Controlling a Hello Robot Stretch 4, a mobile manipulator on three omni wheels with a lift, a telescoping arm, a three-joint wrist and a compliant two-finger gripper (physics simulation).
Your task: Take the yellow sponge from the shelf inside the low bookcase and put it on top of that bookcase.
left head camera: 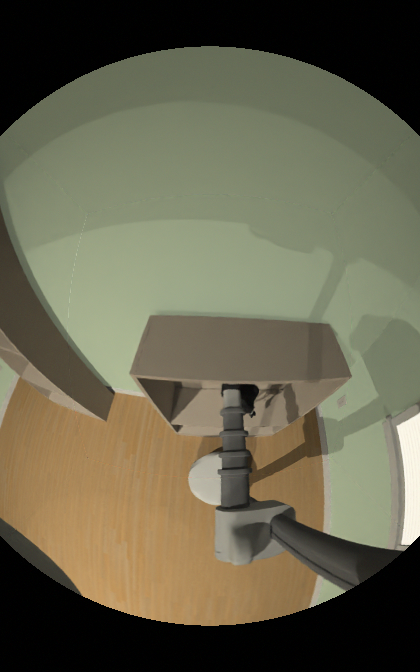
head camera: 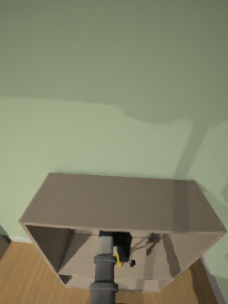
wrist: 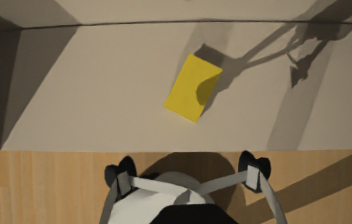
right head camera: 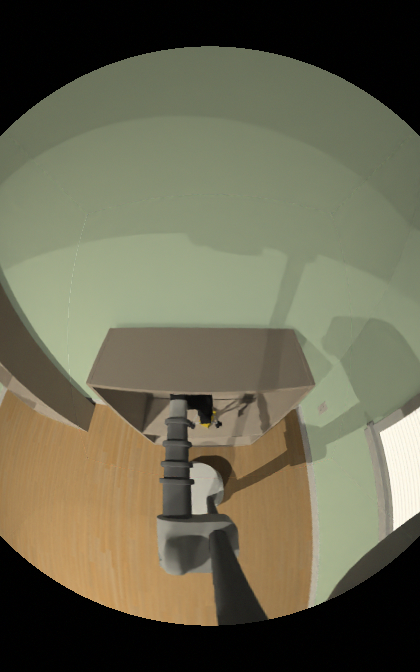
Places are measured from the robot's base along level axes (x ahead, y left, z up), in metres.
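Where they show: gripper, between the fingertips: [head camera: 120,264] [wrist: 186,167].
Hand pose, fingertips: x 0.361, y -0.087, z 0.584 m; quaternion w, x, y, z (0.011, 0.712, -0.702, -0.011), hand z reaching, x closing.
Note:
After its pixels a point has its place.
The yellow sponge [wrist: 189,89] @(x 0.462, y -0.098, z 0.439 m) [right head camera: 204,425] [head camera: 118,259] lies flat and slightly turned on the shelf [wrist: 100,90] @(x 0.472, y 0.079, z 0.392 m) inside the low bookcase [head camera: 120,202] @(x 0.459, y -0.056, z 1.032 m) [left head camera: 235,347] [right head camera: 200,357]. The arm and wrist partly cover it in the head and right head views; it does not show in the left head view. My gripper [wrist: 186,167] @(x 0.361, y -0.087, z 0.584 m) is open, its two dark fingertips wide apart with nothing between them. In the wrist view the tips appear below the sponge, against the floor past the shelf's front edge. The wrist reaches in under the bookcase top.
The telescoping arm [left head camera: 235,450] [right head camera: 176,450] [head camera: 104,272] @(x 0.224, y 0.001, z 1.000 m) extends into the bookcase's open front. The top board overhangs the wrist. A green wall [head camera: 110,135] @(x 0.664, y 0.000, z 1.255 m) stands behind. A taller brown unit [left head camera: 60,360] stands at the left, and a window [left head camera: 410,480] is at the right.

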